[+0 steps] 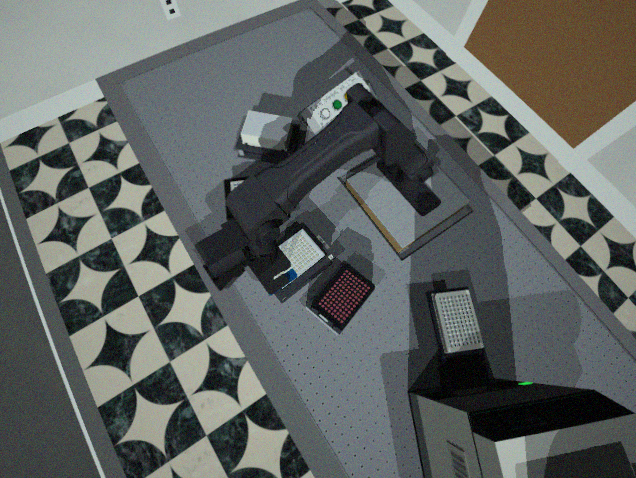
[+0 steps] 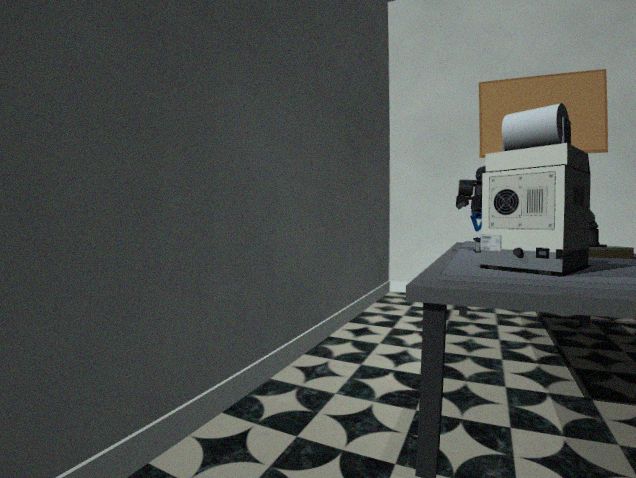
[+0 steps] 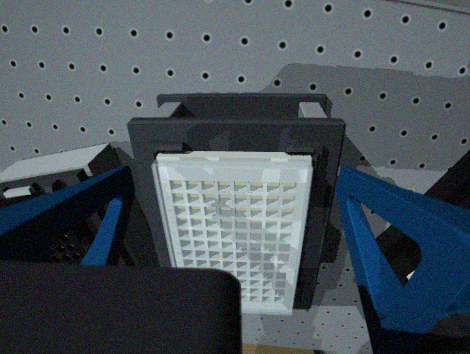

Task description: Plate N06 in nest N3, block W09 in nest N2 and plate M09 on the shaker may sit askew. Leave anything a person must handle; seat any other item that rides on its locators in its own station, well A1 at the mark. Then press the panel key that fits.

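A white well plate point(image 1: 301, 249) point(image 3: 235, 220) lies on a dark raised platform point(image 3: 145, 135), with dark tabs at its far edge. It looks slightly turned against the platform edges; its level cannot be told. My gripper point(image 1: 283, 281) point(image 3: 235, 177) is open above it, with a blue finger off each long side and nothing between them. The near left corner is hidden by the dark housing. A black block with red wells point(image 1: 344, 295) point(image 3: 70, 247) sits in a pale-edged nest beside it. A silver-grey plate point(image 1: 457, 319) stands before the large machine. Labels are unreadable.
A key panel point(image 1: 315, 119) with a green key point(image 1: 337, 104) is partly behind the arm. A white box point(image 1: 264, 131) stands beside it. A low frame point(image 1: 374, 215) lies beyond the plate. The large machine point(image 1: 447, 421) point(image 2: 524, 205) stands at one end; a dark-framed item point(image 1: 227, 187) is mostly hidden.
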